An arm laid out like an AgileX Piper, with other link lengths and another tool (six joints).
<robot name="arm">
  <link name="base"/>
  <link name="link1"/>
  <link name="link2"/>
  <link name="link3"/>
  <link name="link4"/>
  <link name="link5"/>
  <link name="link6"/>
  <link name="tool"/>
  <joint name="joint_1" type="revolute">
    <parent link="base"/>
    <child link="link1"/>
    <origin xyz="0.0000 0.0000 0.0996" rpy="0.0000 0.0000 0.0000"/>
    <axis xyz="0 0 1"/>
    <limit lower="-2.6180" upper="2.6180"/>
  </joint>
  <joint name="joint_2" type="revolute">
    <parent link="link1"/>
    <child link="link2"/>
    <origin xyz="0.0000 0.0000 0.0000" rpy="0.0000 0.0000 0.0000"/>
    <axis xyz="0 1 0"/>
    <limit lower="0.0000" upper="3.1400"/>
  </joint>
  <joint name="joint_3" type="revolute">
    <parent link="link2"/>
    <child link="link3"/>
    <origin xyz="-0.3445 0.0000 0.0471" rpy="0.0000 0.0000 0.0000"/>
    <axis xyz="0 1 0"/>
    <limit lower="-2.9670" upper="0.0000"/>
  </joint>
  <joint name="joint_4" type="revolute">
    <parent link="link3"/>
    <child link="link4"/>
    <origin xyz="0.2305 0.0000 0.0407" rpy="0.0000 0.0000 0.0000"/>
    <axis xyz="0.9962 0 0.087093"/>
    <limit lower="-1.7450" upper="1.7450"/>
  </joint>
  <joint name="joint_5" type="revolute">
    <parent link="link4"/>
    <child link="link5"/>
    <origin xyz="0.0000 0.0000 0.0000" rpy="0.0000 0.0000 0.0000"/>
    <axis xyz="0 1 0"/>
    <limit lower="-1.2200" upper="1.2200"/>
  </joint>
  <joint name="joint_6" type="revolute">
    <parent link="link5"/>
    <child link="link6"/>
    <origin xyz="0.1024 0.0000 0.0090" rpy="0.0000 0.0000 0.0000"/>
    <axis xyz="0.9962 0 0.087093"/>
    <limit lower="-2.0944" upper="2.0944"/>
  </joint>
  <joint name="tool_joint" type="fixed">
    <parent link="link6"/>
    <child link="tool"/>
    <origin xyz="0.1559 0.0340 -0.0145" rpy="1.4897 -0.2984 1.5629"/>
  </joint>
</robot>
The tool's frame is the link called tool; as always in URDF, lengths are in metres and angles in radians.
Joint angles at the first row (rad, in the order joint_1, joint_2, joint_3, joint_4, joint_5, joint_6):
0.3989 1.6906 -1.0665 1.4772 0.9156 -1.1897
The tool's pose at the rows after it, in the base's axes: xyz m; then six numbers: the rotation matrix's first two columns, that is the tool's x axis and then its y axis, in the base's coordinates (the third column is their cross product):
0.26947 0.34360 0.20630 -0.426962 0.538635 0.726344 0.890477 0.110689 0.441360
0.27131 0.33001 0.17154 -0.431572 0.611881 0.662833 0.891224 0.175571 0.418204
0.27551 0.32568 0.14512 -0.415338 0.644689 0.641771 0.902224 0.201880 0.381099
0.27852 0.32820 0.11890 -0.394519 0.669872 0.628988 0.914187 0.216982 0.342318
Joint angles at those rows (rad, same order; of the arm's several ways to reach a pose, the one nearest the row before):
0.3989 1.6933 -1.0665 1.3120 0.8561 -1.1188
0.3989 1.7244 -1.0665 1.1858 0.8243 -1.0753
0.3989 1.7748 -1.0665 1.1469 0.8082 -1.0686
0.4144 1.8333 -1.0665 1.1371 0.7795 -1.0685

